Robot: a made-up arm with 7 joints.
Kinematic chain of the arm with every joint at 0, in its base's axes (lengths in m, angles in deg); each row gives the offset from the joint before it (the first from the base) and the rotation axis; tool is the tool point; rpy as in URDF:
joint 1: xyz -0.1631 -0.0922 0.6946 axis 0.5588 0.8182 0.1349
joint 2: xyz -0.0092 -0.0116 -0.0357 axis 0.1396 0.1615 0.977
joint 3: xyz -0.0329 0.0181 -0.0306 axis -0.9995 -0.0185 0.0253
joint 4: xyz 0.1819 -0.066 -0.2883 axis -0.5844 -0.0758 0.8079
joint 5: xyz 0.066 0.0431 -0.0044 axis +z
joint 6: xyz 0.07 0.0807 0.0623 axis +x
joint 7: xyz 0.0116 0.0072 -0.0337 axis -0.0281 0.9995 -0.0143
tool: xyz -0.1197 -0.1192 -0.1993 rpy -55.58 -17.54 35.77
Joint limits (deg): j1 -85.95..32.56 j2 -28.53..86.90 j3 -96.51..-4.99 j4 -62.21..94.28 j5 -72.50..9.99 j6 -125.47..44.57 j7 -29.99..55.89
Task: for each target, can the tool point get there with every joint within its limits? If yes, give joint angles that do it. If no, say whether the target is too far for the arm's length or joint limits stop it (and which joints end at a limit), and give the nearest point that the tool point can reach.
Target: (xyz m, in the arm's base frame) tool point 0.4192 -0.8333 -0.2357
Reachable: no: too far | nearest point 0.1795 -0.4667 0.1802 | short by 0.604 m
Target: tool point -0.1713 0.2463 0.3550
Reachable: yes | joints 6.36 7.35 -65.48 79.62 -19.41 17.48 37.22
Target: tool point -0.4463 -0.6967 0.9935
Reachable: no: joint limits stop it (at a limit: joint 1, joint 2, joint 3, joint 4, joint 5, joint 7) | nearest point -0.2558 -0.4696 0.8671 | short by 0.322 m
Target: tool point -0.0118 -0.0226 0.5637
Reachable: yes | joints -52.31 9.55 -81.31 68.60 -11.38 -81.08 28.54
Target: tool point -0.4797 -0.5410 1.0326
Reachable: no: joint limits stop it (at a limit: joint 1, joint 2, joint 3, joint 5, joint 6, joint 7) | nearest point -0.2612 -0.4301 0.9025 | short by 0.277 m
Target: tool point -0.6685 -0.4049 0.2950
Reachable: no: joint limits stop it (at a limit: joint 2, joint 4, joint 6, joint 7) | nearest point -0.4825 -0.2086 0.3894 | short by 0.286 m
